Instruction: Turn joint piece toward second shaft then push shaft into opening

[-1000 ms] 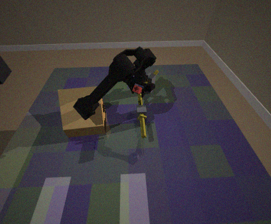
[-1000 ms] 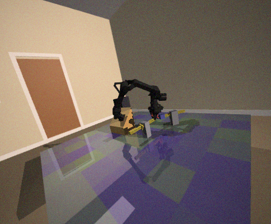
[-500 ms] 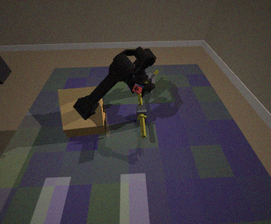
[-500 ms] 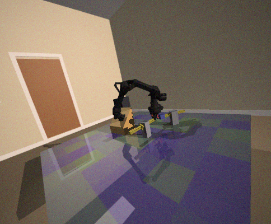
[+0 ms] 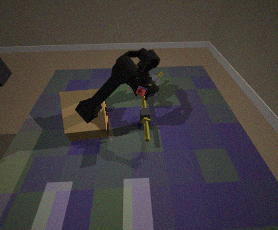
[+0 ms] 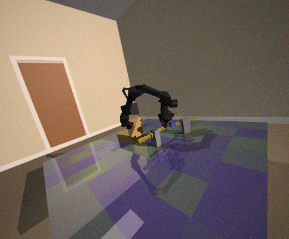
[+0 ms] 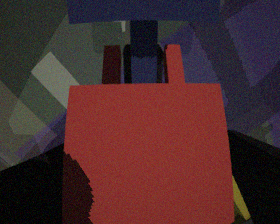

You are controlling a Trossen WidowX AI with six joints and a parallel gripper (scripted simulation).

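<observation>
My gripper tip is now 30 mm below the dark red joint piece and 20 mm to the right of it.
</observation>
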